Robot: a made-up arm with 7 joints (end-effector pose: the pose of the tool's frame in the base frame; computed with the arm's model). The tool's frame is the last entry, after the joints. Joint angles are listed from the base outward.
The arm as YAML. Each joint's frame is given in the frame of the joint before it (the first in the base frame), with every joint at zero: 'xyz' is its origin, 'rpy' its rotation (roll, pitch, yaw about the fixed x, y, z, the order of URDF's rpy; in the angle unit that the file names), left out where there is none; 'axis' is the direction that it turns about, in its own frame. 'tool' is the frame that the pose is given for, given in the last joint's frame.
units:
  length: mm
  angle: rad
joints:
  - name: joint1
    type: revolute
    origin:
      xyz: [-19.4, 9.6, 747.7]
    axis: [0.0, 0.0, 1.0]
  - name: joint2
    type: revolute
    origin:
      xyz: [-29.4, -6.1, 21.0]
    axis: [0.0, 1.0, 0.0]
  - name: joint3
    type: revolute
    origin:
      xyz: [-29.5, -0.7, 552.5]
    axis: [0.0, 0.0, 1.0]
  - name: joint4
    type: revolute
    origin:
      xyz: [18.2, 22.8, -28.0]
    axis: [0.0, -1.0, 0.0]
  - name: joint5
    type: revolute
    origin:
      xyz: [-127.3, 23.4, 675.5]
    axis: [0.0, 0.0, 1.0]
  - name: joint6
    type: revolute
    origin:
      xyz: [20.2, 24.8, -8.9]
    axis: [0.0, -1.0, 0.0]
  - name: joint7
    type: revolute
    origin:
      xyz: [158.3, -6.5, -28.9]
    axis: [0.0, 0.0, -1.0]
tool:
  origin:
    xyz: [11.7, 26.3, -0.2]
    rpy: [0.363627, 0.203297, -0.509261]
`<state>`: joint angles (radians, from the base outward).
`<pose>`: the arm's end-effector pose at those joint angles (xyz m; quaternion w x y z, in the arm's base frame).
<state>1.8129 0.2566 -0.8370 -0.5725 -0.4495 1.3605 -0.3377</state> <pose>0.1281 0.6361 1.8818 0.9036 0.0682 -0.2627 0.3314</pose>
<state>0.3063 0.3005 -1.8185 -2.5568 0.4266 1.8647 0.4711</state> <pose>0.0153 -0.6250 0.7021 0.0776 0.2237 0.0957 -0.9668</pose>
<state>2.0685 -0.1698 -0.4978 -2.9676 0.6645 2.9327 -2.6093</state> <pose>0.0221 0.3317 0.6657 0.0614 0.0193 0.1153 0.9912</pose>
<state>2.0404 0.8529 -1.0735 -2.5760 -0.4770 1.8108 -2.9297</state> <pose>0.3716 0.2873 0.5056 0.1757 0.0855 -0.8266 -0.5278</pose>
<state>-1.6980 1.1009 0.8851 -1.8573 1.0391 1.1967 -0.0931</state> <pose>0.6492 -0.5762 0.6217 0.1152 0.9043 0.3356 -0.2373</pose>
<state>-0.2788 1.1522 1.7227 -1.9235 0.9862 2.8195 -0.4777</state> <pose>0.5466 0.6637 1.0786 0.4771 0.7791 0.4021 -0.0606</pose>
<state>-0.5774 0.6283 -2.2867 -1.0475 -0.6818 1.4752 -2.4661</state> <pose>-0.1530 -0.5232 1.8388 0.5308 0.2462 0.6031 -0.5421</pose>
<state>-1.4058 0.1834 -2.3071 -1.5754 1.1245 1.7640 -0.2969</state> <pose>-0.7733 0.3251 1.5382 0.2694 0.1869 0.6152 0.7169</pose>
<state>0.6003 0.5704 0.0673 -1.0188 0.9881 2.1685 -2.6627</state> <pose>0.8079 0.6418 1.3484 0.3112 0.1495 -0.3144 0.8843</pose>
